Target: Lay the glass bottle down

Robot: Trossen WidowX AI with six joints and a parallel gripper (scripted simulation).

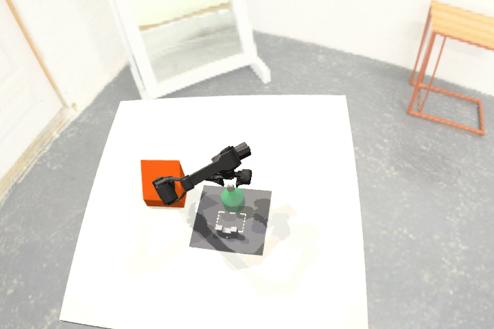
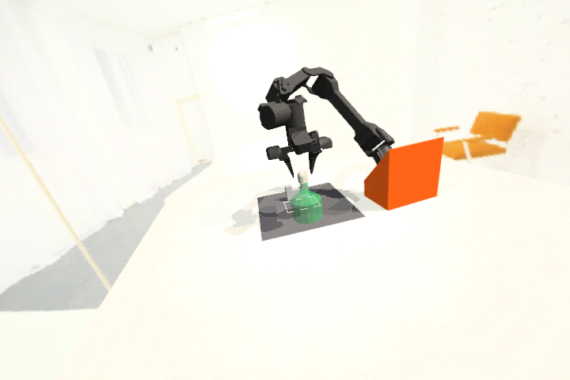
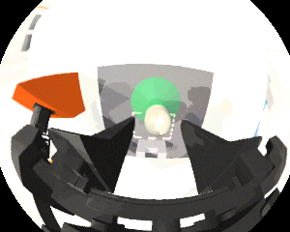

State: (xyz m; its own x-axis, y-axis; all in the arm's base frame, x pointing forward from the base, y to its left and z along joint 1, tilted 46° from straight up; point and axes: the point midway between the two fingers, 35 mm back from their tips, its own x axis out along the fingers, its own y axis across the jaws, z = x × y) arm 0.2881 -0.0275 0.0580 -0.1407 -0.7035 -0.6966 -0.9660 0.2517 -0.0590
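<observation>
Right now the green glass bottle is 5 cm below my gripper tip. Round my gripper tip: dark grey mat (2 cm behind, 8 cm to the right, 14 cm below).
</observation>
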